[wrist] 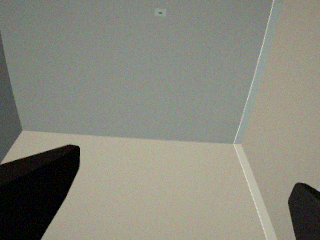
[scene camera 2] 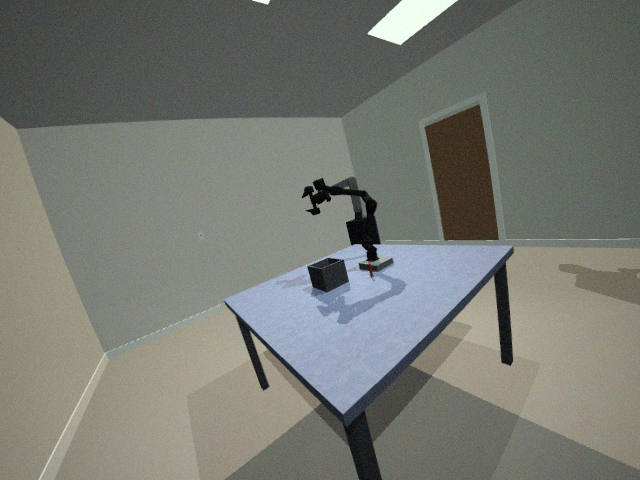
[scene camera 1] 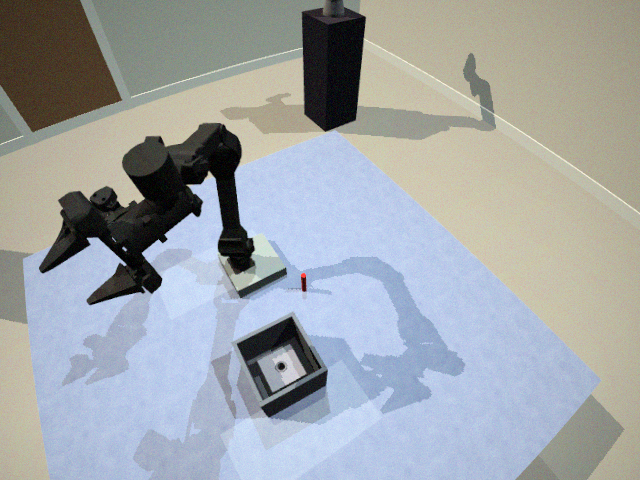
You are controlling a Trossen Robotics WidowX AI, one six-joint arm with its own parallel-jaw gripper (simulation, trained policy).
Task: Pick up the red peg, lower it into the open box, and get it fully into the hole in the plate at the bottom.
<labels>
dark box: scene camera 2 328, 274; scene camera 1 287, 329; not seen in the wrist view (out of frame)
grey plate: scene camera 1 284, 357; not seen in the wrist view (out of frame); not seen in scene camera 2 (hidden by the dark box)
</labels>
